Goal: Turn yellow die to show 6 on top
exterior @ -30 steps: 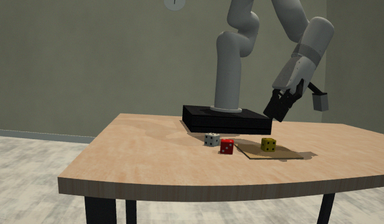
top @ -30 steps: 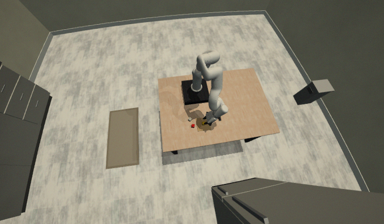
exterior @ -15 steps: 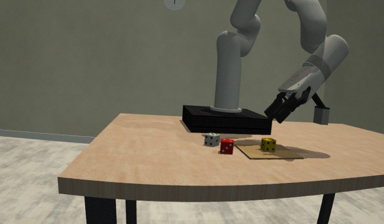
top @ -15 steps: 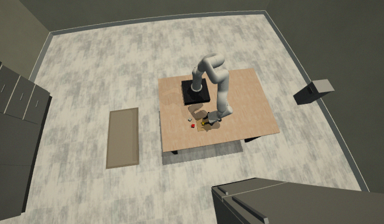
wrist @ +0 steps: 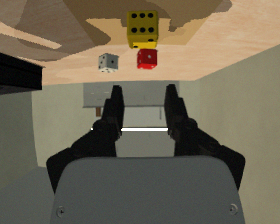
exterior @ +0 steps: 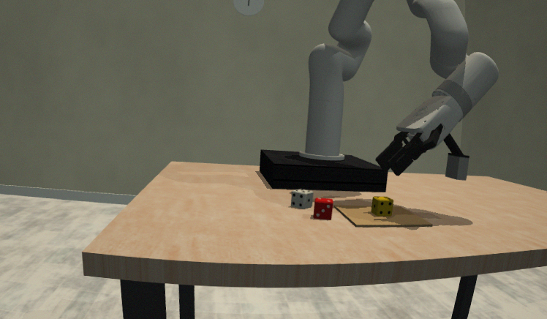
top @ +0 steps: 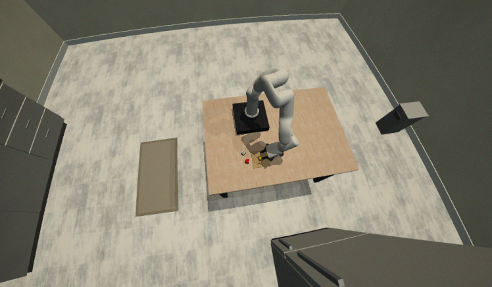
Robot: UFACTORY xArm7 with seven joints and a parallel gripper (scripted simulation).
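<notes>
My gripper is now 1 cm to the left of the yellow die and 8 cm above it. Round my hand: white die (6 cm behind, 15 cm to the right, 9 cm below); then red die (1 cm ahead, 12 cm to the right, 9 cm below); then tan mat (1 cm to the right, 10 cm below).
</notes>
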